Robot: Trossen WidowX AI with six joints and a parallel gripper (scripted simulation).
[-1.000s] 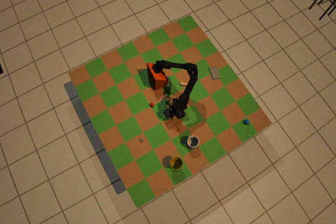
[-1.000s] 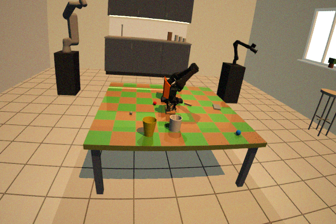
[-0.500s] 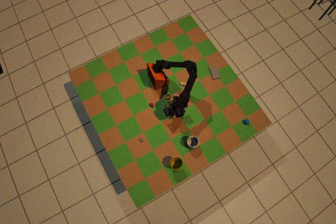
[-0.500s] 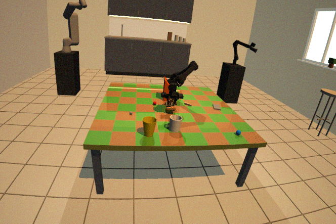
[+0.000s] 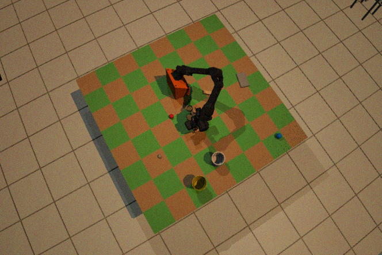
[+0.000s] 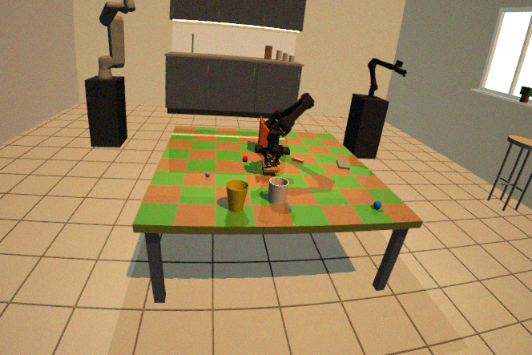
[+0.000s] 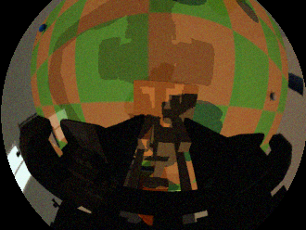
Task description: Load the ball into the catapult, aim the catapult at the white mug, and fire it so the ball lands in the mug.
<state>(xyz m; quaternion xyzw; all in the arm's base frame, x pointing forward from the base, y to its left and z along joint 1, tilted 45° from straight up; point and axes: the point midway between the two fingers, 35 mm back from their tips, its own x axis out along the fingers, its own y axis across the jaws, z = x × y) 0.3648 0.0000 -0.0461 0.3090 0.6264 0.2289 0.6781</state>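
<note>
The red ball is 16 cm behind my gripper tip, 12 cm to the right of it and 4 cm below it. Also, from my gripper tip: white mug (28 cm ahead, 2 cm to the right, 3 cm below); then wooden catapult (6 cm behind, 3 cm to the left, 2 cm above); then wooden block (18 cm behind, 22 cm to the left, 5 cm below).
</note>
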